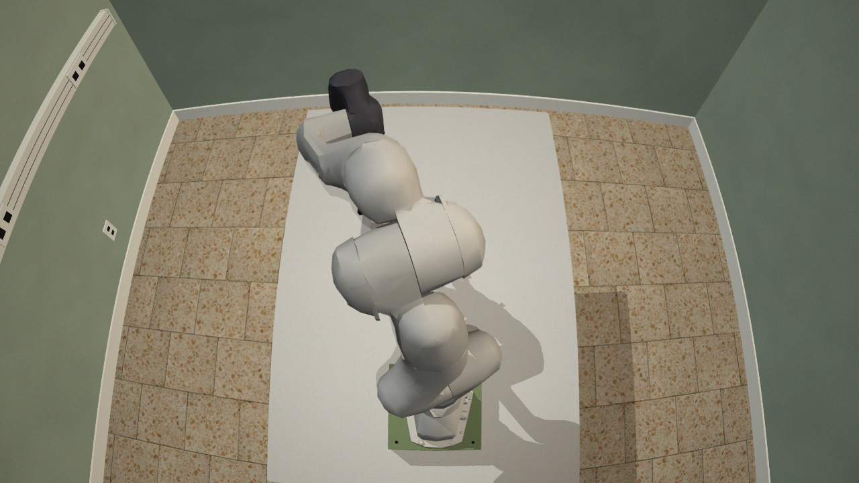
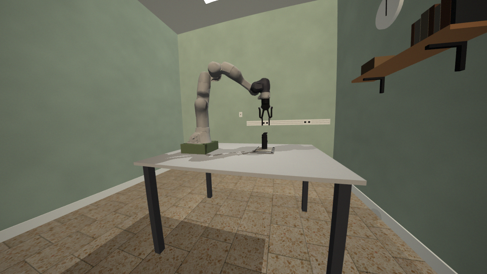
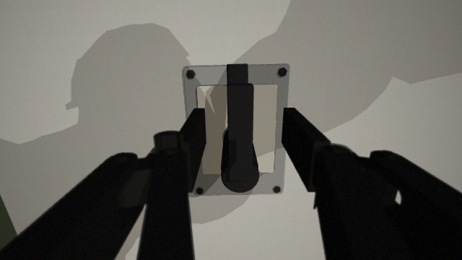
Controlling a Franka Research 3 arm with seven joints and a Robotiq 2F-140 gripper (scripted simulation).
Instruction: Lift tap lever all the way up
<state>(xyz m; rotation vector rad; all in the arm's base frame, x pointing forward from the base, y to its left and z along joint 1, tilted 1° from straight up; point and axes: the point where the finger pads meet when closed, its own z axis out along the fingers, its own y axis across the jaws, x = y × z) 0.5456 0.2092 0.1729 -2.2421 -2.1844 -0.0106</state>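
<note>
Now: the dark lever 3 cm to the right of my hand and 10 cm below it. The rest, counted from my hand: tap: 6 cm to the right, 15 cm below; plate: 9 cm to the right, 25 cm below.
</note>
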